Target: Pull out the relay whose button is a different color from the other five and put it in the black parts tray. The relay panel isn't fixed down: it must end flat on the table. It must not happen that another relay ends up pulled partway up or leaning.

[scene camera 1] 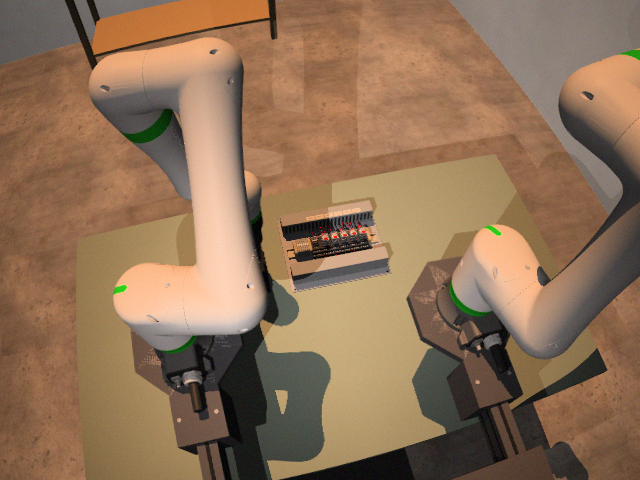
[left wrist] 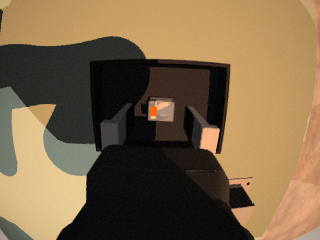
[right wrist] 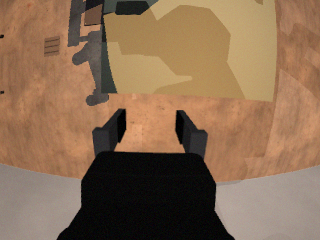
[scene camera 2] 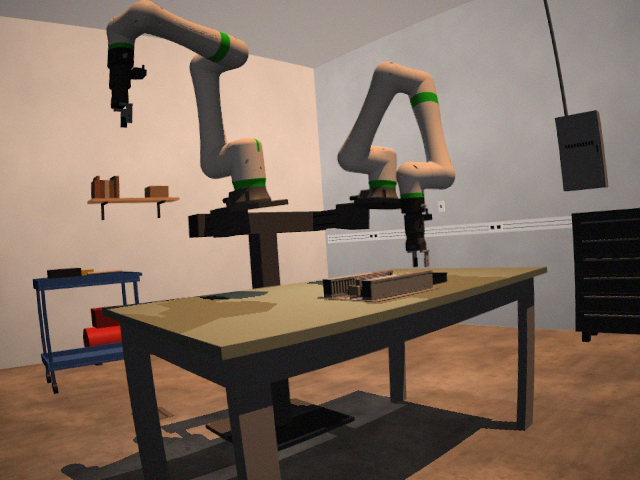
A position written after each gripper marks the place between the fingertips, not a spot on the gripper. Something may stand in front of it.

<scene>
right gripper: right wrist 150,119; scene camera 2 126,125; not seen in scene camera 1 (out of frame); not seen in the left wrist view (out of frame)
relay panel: scene camera 1; left wrist; scene camera 2 389,287; not seen in the right wrist view (out of frame)
same spot on relay panel: [left wrist: 241,206] = [scene camera 1: 281,223]
</scene>
